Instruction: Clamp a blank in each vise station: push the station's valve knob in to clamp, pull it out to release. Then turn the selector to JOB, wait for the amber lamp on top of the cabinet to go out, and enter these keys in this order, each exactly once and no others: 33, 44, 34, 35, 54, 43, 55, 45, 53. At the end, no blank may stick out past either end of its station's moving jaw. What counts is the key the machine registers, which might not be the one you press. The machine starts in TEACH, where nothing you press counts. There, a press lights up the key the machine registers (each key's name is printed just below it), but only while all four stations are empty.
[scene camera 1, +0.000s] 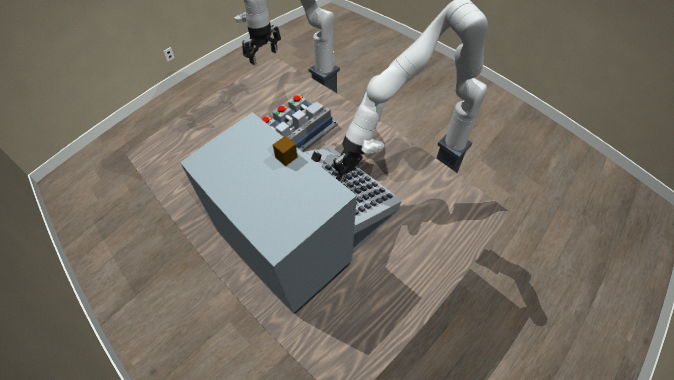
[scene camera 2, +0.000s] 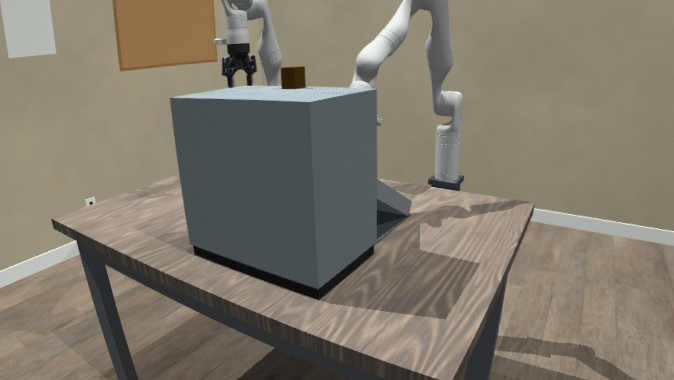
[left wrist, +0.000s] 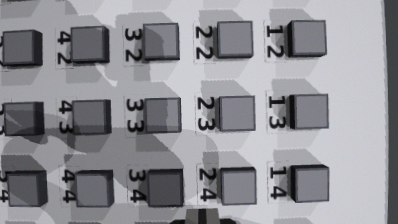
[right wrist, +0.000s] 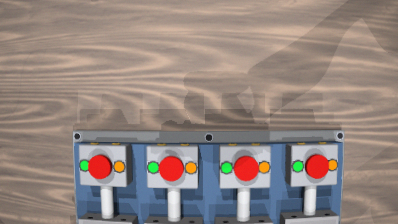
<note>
I see my left gripper (scene camera 1: 338, 181), my right gripper (scene camera 2: 241, 86), a keypad (left wrist: 351, 73) and a key (left wrist: 29, 116).
My right gripper shows as well in scene camera 1 (scene camera 1: 264, 58).
</note>
